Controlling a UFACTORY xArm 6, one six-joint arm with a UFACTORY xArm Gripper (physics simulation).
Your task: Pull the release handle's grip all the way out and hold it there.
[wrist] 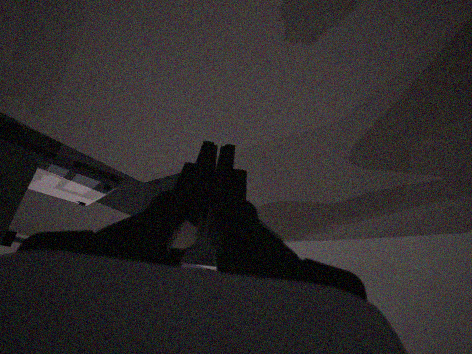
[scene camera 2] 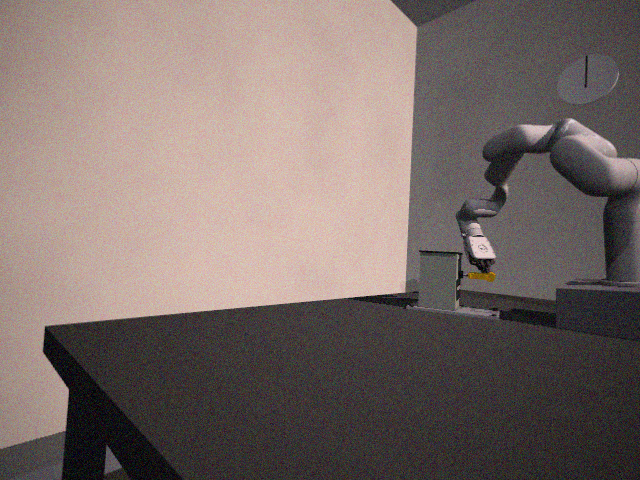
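The release handle's yellow grip (scene camera 2: 480, 276) sticks out sideways from the tall grey housing (scene camera 2: 438, 281), joined to it by a short thin dark rod. My gripper (scene camera 2: 484, 269) (wrist: 217, 166) is shut, its fingertips close together with nothing between them. In the scene view the fingertips are right at the top of the grip; whether they touch it cannot be told. I cannot make out the grip in the dark wrist view.
The housing stands on a flat light base plate (scene camera 2: 480, 312). A large dark table (scene camera 2: 310, 387) fills the foreground. A grey pedestal (scene camera 2: 594, 312) under the arm stands at the right. A round disc (scene camera 2: 597, 82) is on the back wall.
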